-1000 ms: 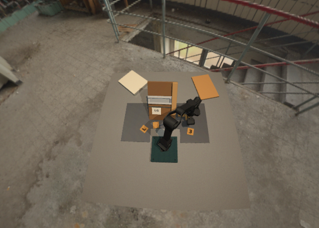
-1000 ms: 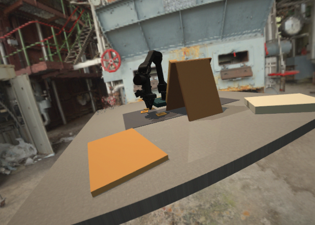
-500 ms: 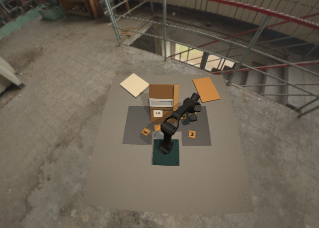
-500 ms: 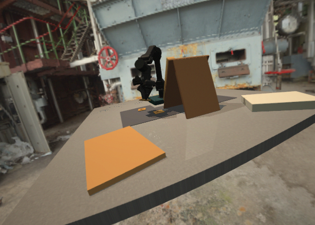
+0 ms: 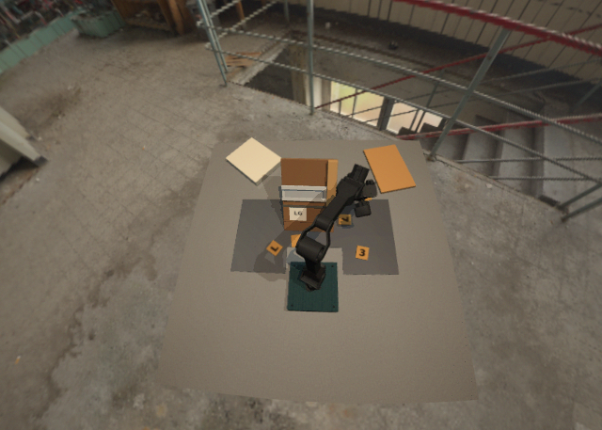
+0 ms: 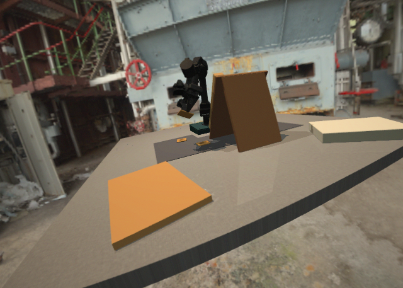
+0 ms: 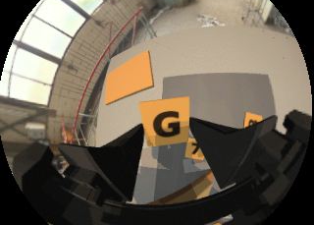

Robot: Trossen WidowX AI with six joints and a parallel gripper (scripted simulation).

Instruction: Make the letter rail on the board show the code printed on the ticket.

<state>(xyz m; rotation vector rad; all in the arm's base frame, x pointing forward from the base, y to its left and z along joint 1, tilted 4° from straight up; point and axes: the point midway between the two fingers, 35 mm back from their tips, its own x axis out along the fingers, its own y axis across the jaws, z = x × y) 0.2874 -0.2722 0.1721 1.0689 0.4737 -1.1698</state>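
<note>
Right now the white ticket is 10 mm ahead of my gripper tip, 300 mm to the left of it and 80 mm below it. The rest, counted from my gripper tip: 7 tile: 30 mm behind, 80 mm to the left, 160 mm below; then orange tile marked g: right at my gripper tip; then 3 tile: 210 mm behind, 40 mm to the left, 160 mm below.
</note>
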